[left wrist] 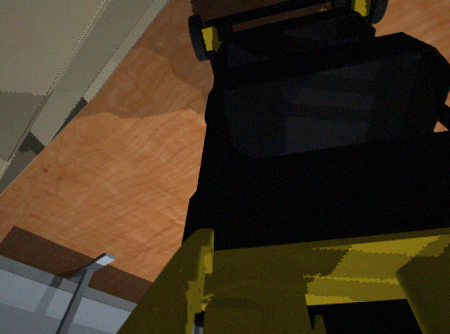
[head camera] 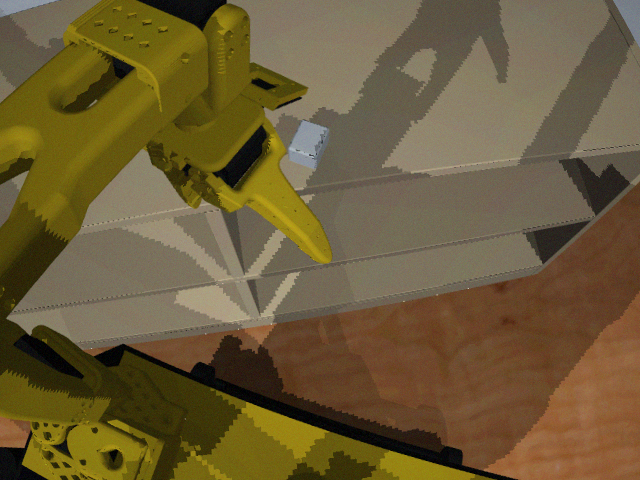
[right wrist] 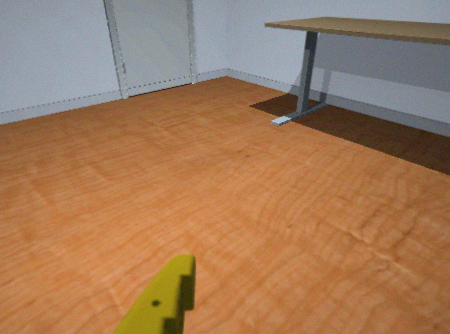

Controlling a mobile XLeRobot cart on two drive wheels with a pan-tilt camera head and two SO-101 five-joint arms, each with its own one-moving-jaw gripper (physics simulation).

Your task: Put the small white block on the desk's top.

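Pixels of known places: left hand at its tool point: (left wrist: 213, 244) (head camera: 198, 203); right hand at its tool point: (right wrist: 194, 274); left arm's base at its link origin: (left wrist: 232, 290) (head camera: 91, 429).
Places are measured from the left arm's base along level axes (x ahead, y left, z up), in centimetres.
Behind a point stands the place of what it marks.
The small white block (head camera: 309, 139) @(z -13.7, x 33.2, y -4.1 cm) rests on the top of a beige cabinet (head camera: 480, 118) @(z -16.5, x 44.5, y -20.6 cm) (left wrist: 30, 45) @(z -16.5, x 20.5, y 16.7 cm), close to the edge above its shelves, in the head view. My left gripper (head camera: 258, 232) is open and empty; its long jaw reaches past the cabinet's edge over the shelves, and the block lies beside the gripper, clear of the jaws. In the left wrist view one notched jaw (left wrist: 197, 270) @(z 6.3, x 17.4, y -2.8 cm) shows. The desk (right wrist: 365, 28) @(z -5.5, x -192.4, y 91.1 cm) with a wooden top stands at the upper right of the right wrist view. My right gripper shows one notched jaw (right wrist: 172, 295) @(z 9.8, x -23.3, y -27.9 cm); it is fully open and empty.
The desk's grey leg (right wrist: 306, 75) @(z -43.8, x -242.9, y 83.4 cm) (left wrist: 75, 300) @(z -51.1, x -136.0, y 145.3 cm) stands on a long foot near the wall. My black and yellow cart body (left wrist: 310, 195) @(z -4.3, x 6.8, y -7.8 cm) (head camera: 289, 439) @(z 0.0, x 4.9, y -13.0 cm) is beside the cabinet. A pale door (right wrist: 155, 45) @(z -33.1, x -342.0, y -31.1 cm) is at the back. The floor (right wrist: 200, 175) @(z -77.5, x -166.2, y -12.0 cm) is wooden.
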